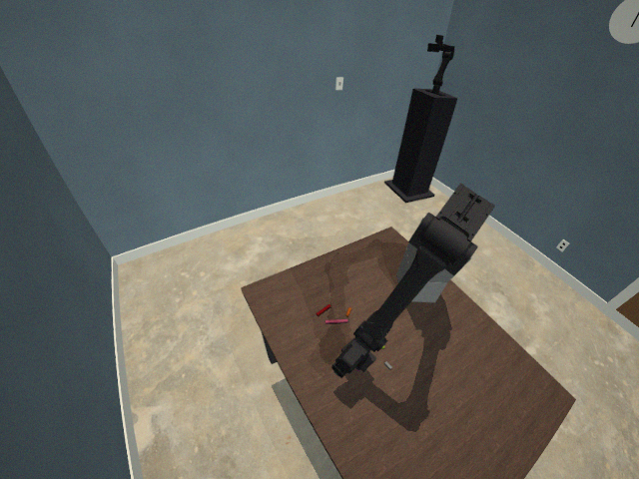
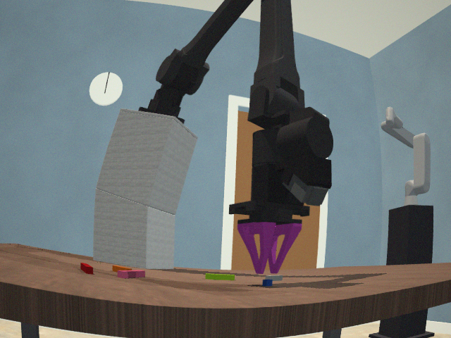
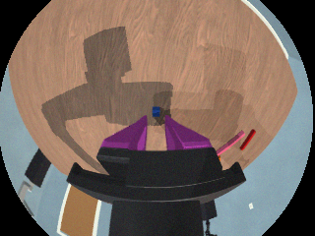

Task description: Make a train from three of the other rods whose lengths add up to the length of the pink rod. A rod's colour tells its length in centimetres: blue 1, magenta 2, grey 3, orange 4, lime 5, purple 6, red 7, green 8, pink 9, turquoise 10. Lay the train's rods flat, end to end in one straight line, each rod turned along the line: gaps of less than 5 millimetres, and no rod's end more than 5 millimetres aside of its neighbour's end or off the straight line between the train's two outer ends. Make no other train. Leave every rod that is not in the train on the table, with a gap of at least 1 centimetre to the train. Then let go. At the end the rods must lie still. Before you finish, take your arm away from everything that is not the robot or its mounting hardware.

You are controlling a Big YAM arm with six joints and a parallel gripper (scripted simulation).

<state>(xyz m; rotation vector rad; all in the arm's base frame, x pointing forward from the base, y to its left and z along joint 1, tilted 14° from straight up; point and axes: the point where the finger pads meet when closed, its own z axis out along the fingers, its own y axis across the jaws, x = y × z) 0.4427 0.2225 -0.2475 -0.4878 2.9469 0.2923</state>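
The blue rod lies 20 mm below my hand. The rest, counted from my hand: grey rod 120 mm behind, 50 mm to the left, 20 mm below; then lime rod 140 mm behind, 40 mm to the right, 20 mm below; then pink rod 190 mm to the right, 20 mm below, 20 mm behind.
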